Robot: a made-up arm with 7 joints.
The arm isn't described. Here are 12 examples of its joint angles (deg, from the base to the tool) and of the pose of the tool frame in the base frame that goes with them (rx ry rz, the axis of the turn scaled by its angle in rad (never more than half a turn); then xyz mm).
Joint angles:
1: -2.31 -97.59 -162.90 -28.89 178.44 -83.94 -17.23
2: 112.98 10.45 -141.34 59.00 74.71 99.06 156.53
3: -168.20 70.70 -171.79 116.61 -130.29 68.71 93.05
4: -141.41 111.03 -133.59 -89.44 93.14 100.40 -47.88
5: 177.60 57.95 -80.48 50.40 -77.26 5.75 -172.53
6: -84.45 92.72 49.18 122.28 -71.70 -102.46 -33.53
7: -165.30 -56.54 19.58 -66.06 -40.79 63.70 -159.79
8: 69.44 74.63 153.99 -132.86 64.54 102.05 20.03
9: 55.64 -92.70 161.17 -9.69 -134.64 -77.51 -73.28
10: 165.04 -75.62 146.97 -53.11 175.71 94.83 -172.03
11: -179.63 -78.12 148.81 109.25 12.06 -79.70 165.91
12: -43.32 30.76 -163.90 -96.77 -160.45 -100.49 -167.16
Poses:
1: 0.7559 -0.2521 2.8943 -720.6 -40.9 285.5
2: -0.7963 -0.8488 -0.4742 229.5 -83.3 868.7
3: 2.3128 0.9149 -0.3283 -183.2 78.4 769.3
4: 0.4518 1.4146 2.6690 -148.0 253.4 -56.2
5: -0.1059 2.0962 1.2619 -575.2 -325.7 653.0
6: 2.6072 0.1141 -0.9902 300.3 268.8 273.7
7: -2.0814 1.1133 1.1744 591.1 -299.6 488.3
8: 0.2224 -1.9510 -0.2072 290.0 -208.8 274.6
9: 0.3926 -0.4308 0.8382 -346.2 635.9 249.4
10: -1.9395 0.1012 -1.2603 425.3 -59.5 688.6
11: 0.8350 -1.1841 -0.2868 465.5 188.5 164.2
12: 0.5445 -2.6993 0.8425 378.0 309.1 624.4
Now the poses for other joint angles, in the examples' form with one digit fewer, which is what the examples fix.
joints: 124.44 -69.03 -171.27 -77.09 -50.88 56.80 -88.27
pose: -0.128 2.497 -1.335 120 401 834
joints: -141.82 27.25 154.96 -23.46 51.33 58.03 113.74
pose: -0.456 2.764 0.660 -359 144 999
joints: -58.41 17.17 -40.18 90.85 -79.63 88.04 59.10
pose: -0.711 1.435 -0.502 -89 351 663
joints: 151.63 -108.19 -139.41 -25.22 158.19 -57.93 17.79
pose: -0.146 -0.665 1.124 611 409 134
